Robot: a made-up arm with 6 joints.
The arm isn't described. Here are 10 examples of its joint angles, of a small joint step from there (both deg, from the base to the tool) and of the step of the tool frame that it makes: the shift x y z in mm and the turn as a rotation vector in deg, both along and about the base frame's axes.
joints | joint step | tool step
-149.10 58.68 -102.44 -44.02 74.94 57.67 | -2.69 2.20 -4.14 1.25 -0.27 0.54 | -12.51 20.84 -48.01 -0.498 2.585 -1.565
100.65 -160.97 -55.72 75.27 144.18 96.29 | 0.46 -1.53 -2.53 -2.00 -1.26 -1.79 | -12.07 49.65 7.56 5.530 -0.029 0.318
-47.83 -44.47 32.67 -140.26 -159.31 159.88 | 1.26 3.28 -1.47 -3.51 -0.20 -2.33 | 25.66 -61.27 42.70 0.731 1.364 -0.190
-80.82 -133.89 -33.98 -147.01 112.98 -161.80 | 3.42 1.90 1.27 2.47 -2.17 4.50 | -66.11 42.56 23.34 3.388 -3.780 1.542
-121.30 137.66 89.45 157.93 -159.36 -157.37 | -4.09 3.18 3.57 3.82 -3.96 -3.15 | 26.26 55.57 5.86 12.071 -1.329 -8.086
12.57 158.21 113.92 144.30 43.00 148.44 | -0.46 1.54 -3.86 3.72 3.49 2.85 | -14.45 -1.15 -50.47 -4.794 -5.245 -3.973
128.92 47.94 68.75 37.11 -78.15 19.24 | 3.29 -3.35 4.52 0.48 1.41 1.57 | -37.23 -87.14 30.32 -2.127 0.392 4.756
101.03 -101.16 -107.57 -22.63 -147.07 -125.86 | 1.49 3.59 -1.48 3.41 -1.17 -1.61 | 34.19 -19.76 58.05 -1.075 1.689 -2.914
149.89 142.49 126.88 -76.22 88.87 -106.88 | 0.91 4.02 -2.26 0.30 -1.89 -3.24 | 59.60 -32.98 -25.93 -2.032 -3.961 -1.703
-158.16 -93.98 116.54 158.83 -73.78 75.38 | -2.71 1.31 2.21 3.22 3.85 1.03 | -19.12 -54.41 9.08 -1.205 0.016 0.666
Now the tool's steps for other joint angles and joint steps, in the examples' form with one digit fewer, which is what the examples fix.
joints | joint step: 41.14 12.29 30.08 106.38 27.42 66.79 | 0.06 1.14 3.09 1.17 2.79 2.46
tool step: 41.0 44.9 -43.2 -2.86 3.54 4.55
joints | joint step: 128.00 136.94 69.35 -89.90 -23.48 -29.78 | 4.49 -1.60 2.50 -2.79 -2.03 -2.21
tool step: -25.4 -19.1 28.8 -2.60 3.03 7.85
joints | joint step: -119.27 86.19 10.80 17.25 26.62 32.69 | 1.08 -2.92 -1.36 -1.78 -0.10 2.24
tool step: 26.9 -18.1 112.2 -3.66 1.85 0.07
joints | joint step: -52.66 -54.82 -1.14 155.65 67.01 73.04 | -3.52 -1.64 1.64 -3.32 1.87 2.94
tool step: 81.7 68.5 -27.6 -0.39 -0.29 -7.47
